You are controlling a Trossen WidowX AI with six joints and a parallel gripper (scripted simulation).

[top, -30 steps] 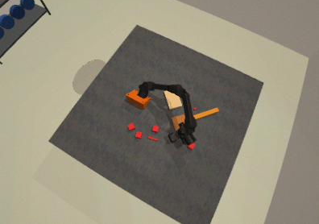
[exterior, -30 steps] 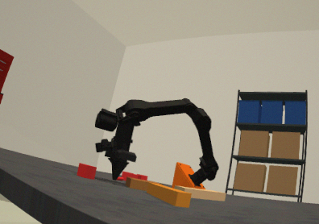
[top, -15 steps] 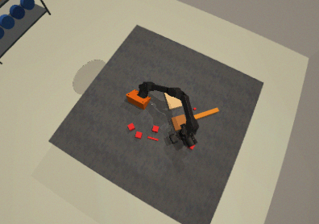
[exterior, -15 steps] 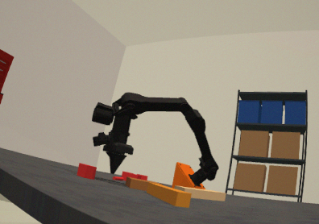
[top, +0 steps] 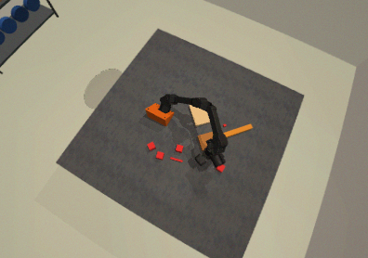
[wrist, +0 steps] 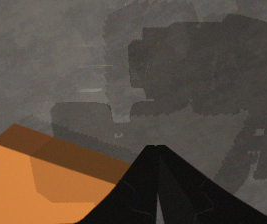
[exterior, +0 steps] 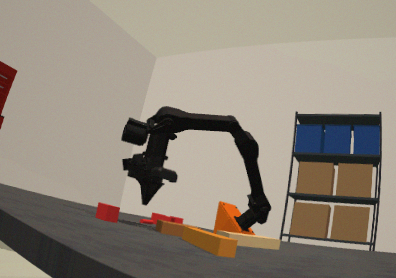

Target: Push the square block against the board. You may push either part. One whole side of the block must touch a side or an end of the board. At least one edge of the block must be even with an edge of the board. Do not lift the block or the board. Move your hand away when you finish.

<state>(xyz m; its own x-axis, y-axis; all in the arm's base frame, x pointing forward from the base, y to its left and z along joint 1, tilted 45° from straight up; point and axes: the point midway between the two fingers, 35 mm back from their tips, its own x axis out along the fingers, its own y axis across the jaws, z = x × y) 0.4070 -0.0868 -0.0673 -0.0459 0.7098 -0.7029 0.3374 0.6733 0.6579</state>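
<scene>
The square block lies 90 mm to the left of my gripper tip, 50 mm below it and 50 mm behind it. The rest, counted from my gripper tip: thin red strip: 160 mm behind, 120 mm to the right, 50 mm below; orange board: 260 mm to the left, 90 mm ahead, 50 mm below.
</scene>
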